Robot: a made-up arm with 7 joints. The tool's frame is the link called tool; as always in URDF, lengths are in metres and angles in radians.
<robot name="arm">
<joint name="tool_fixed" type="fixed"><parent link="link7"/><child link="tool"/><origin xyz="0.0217 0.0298 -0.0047" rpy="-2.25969 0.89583 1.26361"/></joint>
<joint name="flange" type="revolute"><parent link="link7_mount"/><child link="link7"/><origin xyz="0.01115 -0.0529 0.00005" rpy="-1.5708 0 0"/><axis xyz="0 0 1"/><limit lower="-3.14" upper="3.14"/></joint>
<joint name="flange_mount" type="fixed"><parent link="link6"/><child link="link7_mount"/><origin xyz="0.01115 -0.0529 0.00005"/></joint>
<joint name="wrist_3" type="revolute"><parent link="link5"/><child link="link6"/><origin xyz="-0.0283 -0.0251 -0.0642" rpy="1.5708 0 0"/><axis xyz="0 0 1"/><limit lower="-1.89" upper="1.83"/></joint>
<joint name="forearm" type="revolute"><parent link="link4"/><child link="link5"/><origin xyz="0.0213 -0.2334 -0.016" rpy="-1.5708 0 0"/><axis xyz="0 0 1"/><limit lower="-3.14" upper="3.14"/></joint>
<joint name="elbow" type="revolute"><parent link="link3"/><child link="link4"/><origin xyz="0.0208 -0.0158 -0.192" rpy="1.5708 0 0"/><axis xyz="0 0 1"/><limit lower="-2.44" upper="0.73"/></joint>
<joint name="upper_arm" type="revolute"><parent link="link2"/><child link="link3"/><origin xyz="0.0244 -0.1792 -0.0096" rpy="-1.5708 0 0"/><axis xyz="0 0 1"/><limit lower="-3.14" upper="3.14"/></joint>
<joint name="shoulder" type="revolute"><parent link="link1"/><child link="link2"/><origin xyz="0.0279 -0.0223 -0.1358" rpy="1.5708 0 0"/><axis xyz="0 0 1"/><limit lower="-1.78" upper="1.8"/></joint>
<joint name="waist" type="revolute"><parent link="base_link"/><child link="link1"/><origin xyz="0.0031 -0.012 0.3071" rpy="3.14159 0 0"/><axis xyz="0 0 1"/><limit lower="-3.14" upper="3.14"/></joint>
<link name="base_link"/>
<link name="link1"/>
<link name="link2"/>
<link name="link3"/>
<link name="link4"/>
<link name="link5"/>
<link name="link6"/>
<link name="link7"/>
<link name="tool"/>
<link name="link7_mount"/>
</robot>
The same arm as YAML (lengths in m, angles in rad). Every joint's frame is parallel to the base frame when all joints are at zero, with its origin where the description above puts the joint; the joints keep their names.
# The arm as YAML. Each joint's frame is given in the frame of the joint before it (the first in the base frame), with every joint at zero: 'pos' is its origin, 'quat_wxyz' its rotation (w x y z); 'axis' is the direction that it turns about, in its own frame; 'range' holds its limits. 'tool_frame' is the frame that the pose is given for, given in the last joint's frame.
length_unit: m
angle_unit: rad
joints:
  - joint: waist
    pos: [0.0031, -0.012, 0.3071]
    quat_wxyz: [1.0, 0.0, 0.0, 0.0]
    axis: "-z"
    range: [-3.14, 3.14]
  - joint: shoulder
    pos: [0.0279, 0.0223, 0.1358]
    quat_wxyz: [1.0, 0.0, 0.0, 0.0]
    axis: "+y"
    range: [-1.78, 1.8]
  - joint: upper_arm
    pos: [0.0244, -0.0096, 0.1792]
    quat_wxyz: [1.0, 0.0, 0.0, 0.0]
    axis: "-z"
    range: [-3.14, 3.14]
  - joint: elbow
    pos: [0.0208, 0.0158, 0.192]
    quat_wxyz: [1.0, 0.0, 0.0, 0.0]
    axis: "+y"
    range: [-2.44, 0.73]
  - joint: forearm
    pos: [0.0213, -0.016, 0.2334]
    quat_wxyz: [1.0, 0.0, 0.0, 0.0]
    axis: "-z"
    range: [-3.14, 3.14]
  - joint: wrist_3
    pos: [-0.0283, 0.0251, 0.0642]
    quat_wxyz: [1.0, 0.0, 0.0, 0.0]
    axis: "+y"
    range: [-1.89, 1.83]
  - joint: flange
    pos: [0.0223, 0.0001, 0.1058]
    quat_wxyz: [1.0, 0.0, 0.0, 0.0]
    axis: "-z"
    range: [-3.14, 3.14]
tool_frame:
  pos: [0.0217, -0.0298, 0.0047]
  quat_wxyz: [0.766951, 0.079119, -0.543259, -0.332259]

